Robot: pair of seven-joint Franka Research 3 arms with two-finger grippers.
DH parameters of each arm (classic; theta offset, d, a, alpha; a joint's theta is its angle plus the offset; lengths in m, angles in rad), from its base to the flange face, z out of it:
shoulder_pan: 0 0.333 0 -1.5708
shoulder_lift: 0 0 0 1.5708
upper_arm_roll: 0 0.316 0.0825 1.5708
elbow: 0 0 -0.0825 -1.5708
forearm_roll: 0 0.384 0 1.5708
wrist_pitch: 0 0 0.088 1.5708
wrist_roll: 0 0.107 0 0
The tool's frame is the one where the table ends.
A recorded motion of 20 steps. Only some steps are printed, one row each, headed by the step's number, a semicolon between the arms.
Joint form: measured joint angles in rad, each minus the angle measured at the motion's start. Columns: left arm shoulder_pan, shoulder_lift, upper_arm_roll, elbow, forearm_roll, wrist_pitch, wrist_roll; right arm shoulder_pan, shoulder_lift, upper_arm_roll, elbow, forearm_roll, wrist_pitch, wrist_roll.
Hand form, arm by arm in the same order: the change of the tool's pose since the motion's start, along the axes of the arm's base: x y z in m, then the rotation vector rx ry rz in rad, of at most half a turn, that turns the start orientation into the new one. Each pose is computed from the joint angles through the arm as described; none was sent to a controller.
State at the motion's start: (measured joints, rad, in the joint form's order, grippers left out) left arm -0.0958 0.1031 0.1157 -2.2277 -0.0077 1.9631 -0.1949; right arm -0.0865 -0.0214 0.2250 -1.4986 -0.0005 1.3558 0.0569
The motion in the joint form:
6: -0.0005 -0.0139 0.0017 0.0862 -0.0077 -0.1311 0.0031; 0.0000 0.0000 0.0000 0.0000 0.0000 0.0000 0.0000
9: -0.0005 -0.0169 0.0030 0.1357 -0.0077 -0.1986 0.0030; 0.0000 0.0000 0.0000 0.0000 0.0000 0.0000 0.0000
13: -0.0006 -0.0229 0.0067 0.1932 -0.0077 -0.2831 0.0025; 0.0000 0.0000 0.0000 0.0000 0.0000 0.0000 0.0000
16: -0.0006 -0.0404 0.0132 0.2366 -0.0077 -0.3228 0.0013; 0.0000 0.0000 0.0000 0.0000 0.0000 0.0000 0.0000
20: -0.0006 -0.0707 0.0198 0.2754 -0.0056 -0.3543 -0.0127; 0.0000 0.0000 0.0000 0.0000 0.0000 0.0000 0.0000
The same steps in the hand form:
6: 0.0104 -0.0003 0.0348 -0.0100 0.0308 0.0027; 0.0000 0.0000 0.0000 0.0000 0.0000 0.0000
9: 0.0159 0.0002 0.0533 -0.0112 0.0458 0.0035; 0.0000 0.0000 0.0000 0.0000 0.0000 0.0000
13: 0.0201 0.0018 0.0765 -0.0126 0.0668 0.0068; 0.0000 0.0000 0.0000 0.0000 0.0000 0.0000
16: 0.0245 0.0052 0.1019 -0.0138 0.0456 0.0136; 0.0000 0.0000 0.0000 0.0000 0.0000 0.0000
20: 0.0263 0.0091 0.1326 -0.0098 0.0083 0.0316; 0.0000 0.0000 0.0000 0.0000 0.0000 0.0000

